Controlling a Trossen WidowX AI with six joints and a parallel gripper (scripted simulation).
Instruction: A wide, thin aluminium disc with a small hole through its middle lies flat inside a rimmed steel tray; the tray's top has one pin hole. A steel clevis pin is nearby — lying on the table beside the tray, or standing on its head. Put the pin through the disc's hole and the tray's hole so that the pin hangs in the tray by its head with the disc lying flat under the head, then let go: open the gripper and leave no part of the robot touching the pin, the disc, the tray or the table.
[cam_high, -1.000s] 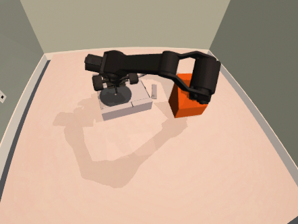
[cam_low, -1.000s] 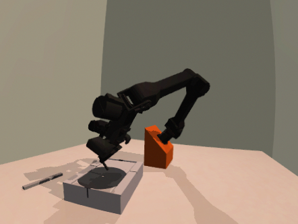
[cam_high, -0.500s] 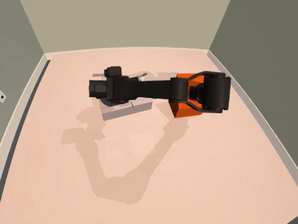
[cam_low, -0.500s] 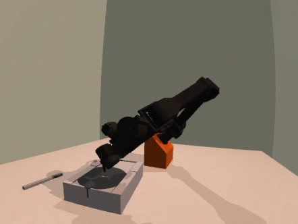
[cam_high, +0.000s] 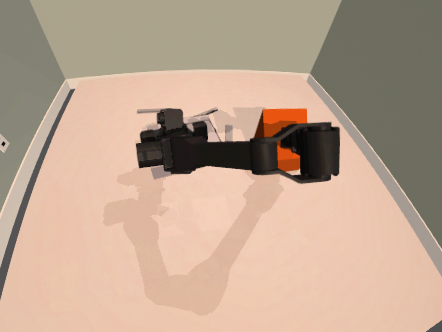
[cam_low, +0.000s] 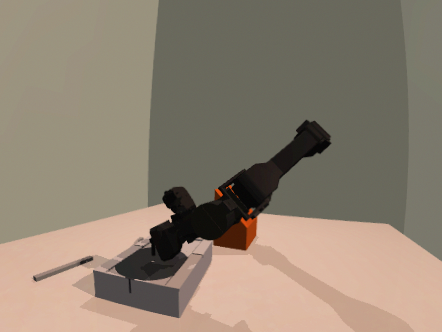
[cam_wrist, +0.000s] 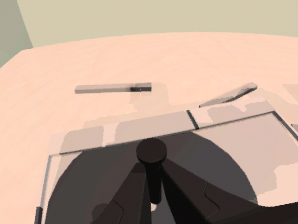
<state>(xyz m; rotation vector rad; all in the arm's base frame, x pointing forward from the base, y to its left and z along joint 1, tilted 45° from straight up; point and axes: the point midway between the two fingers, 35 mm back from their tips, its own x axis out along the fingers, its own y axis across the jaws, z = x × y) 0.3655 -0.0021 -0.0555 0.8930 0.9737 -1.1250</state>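
The dark flat disc lies 5 cm below my gripper tip. The rest, counted from my gripper tip: steel clevis pin 1 cm below; then steel tray 6 cm below, 3 cm behind; then thin grey bar 22 cm to the right, 10 cm below, 9 cm ahead.
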